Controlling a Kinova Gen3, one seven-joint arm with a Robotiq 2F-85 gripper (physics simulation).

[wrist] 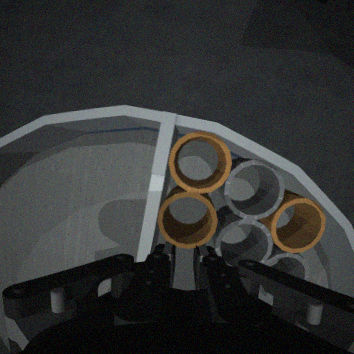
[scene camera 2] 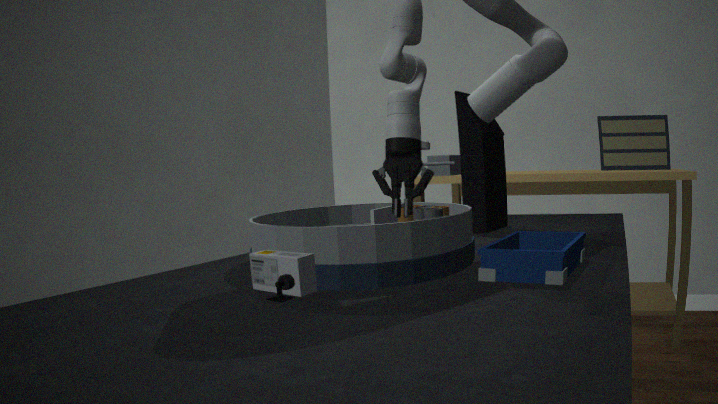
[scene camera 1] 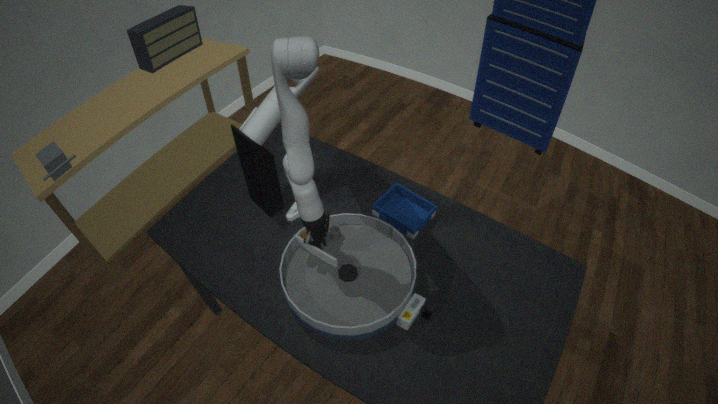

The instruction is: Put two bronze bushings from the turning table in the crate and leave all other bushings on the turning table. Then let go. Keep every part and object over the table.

Path:
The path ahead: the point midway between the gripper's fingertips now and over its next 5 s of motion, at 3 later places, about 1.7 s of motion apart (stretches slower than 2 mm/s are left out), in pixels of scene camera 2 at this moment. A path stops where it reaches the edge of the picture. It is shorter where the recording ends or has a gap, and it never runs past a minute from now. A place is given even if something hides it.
My gripper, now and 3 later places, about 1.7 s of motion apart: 402, 217; 398, 195; 432, 209; 429, 209

